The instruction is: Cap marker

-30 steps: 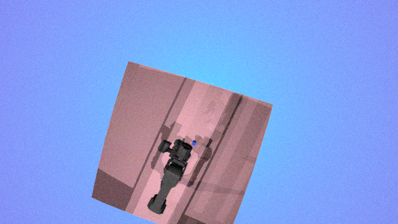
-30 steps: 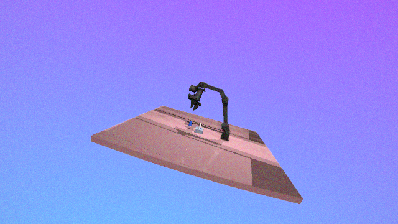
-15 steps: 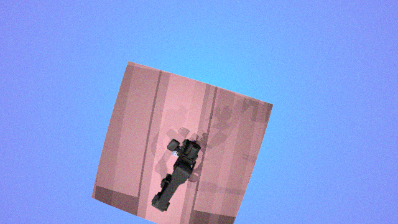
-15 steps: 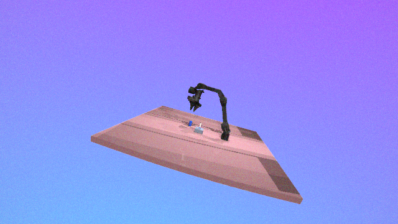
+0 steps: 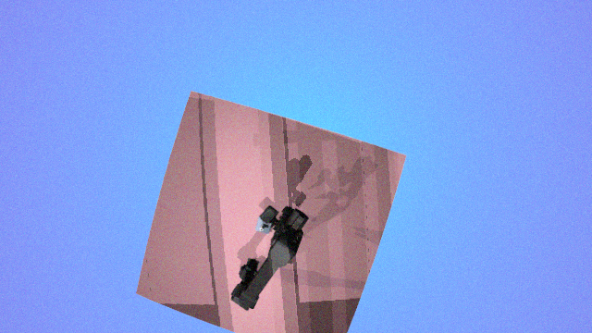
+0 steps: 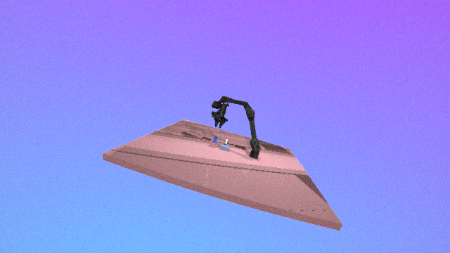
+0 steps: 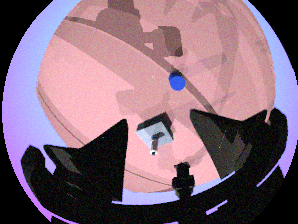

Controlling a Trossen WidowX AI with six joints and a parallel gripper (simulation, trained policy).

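Now: the blue cap 30 mm to the right of my gripper tip and 110 mm below it. Also, from my gripper tip: grey holder block: 110 mm behind, 70 mm to the left, 120 mm below.
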